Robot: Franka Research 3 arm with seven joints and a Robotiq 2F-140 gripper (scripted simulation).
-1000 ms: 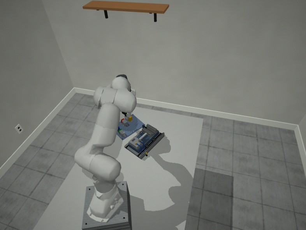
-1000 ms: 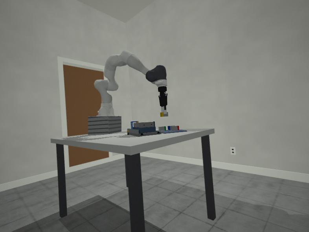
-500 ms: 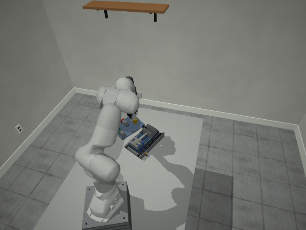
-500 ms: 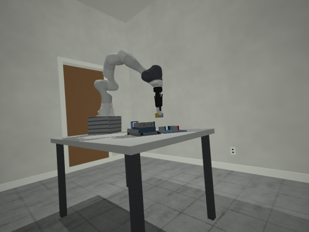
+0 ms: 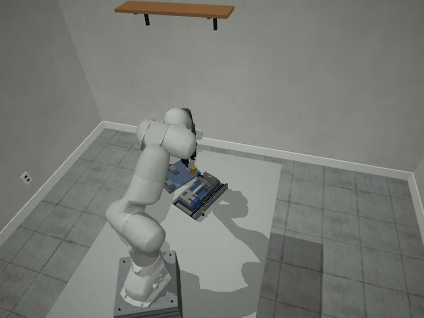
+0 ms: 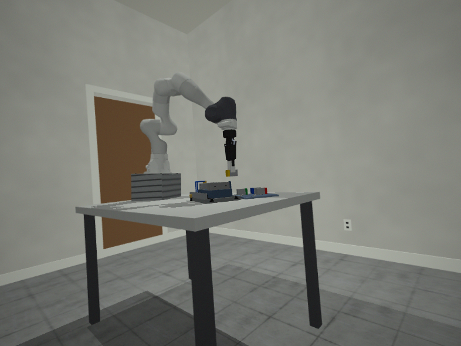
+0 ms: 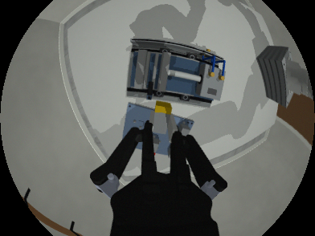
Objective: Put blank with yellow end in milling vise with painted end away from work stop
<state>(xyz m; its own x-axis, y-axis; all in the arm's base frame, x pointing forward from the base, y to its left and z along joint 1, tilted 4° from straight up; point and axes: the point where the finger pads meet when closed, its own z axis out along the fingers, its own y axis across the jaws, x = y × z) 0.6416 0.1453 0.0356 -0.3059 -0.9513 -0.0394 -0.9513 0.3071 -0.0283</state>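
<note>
Right now the work stop rod is 9 cm below my hand, 6 cm to the right of it and 2 cm ahead of it. The rest, counted from my hand: milling vise (14 cm below, 9 cm to the right, 6 cm behind); green-ended blank (15 cm below, 13 cm to the left, 7 cm behind); yellow-ended blank (4 cm below).
</note>
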